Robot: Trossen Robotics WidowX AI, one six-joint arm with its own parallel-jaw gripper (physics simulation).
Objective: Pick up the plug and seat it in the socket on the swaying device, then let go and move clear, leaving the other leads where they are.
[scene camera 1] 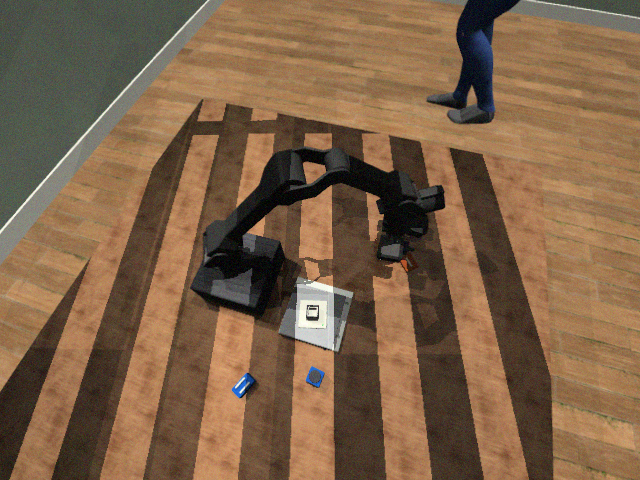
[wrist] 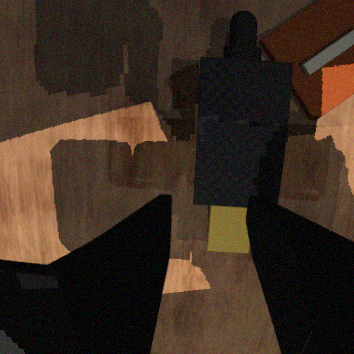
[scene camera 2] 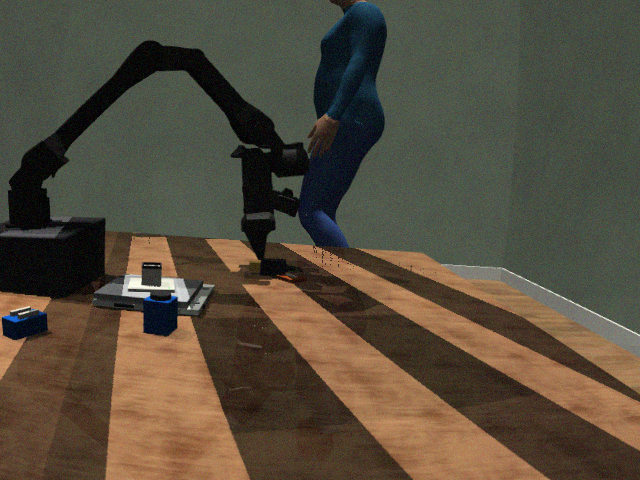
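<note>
The plug (scene camera 2: 273, 267) (wrist: 242, 135), a black block with a yellow tip and a rounded black stub at its other end, lies on the table; the arm mostly hides it in scene camera 1. My gripper (scene camera 1: 395, 256) (scene camera 2: 261, 257) (wrist: 209, 207) is open, its fingertips around the plug's yellow-tip end. In the wrist view the plug sits off-centre to the right, the right fingertip overlapping its lower edge, with a gap beside the left one. The device (scene camera 1: 289, 325) (scene camera 2: 114, 293), a grey and white slab near the arm's base, carries the upright dark socket (scene camera 1: 312, 312) (scene camera 2: 151, 274).
An orange block (scene camera 1: 408, 262) (scene camera 2: 291, 277) (wrist: 295, 47) with a grey strip lies close beside the plug. A blue block (scene camera 1: 243, 385) (scene camera 2: 24, 324) with pale strips and a blue block (scene camera 1: 315, 376) (scene camera 2: 160, 315) with a round dark top stand before the device. A person (scene camera 1: 478, 62) (scene camera 2: 351, 103) stands behind.
</note>
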